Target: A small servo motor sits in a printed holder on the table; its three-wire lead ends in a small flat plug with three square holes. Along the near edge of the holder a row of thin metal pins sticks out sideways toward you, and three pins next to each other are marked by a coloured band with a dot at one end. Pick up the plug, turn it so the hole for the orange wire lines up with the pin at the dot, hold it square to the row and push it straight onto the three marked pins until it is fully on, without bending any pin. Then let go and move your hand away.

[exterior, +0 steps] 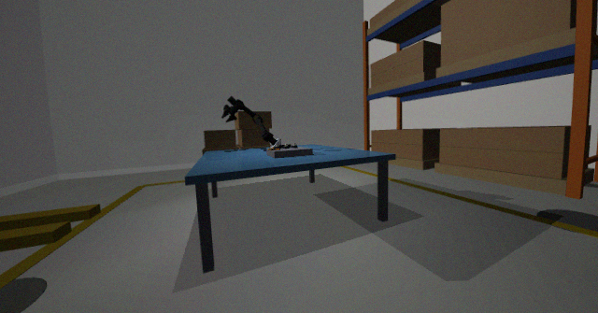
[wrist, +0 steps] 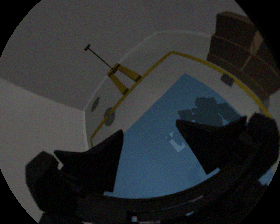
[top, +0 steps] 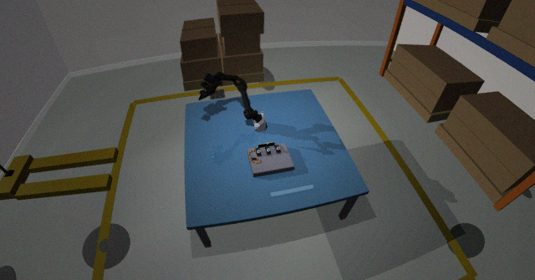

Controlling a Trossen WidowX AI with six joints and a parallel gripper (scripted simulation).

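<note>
Right now the servo is 460 mm to the left of my gripper tip, 400 mm ahead of it and 260 mm below it. The rest, counted from my gripper tip: grey printed holder (510 mm ahead, 470 mm to the left, 280 mm below).
</note>
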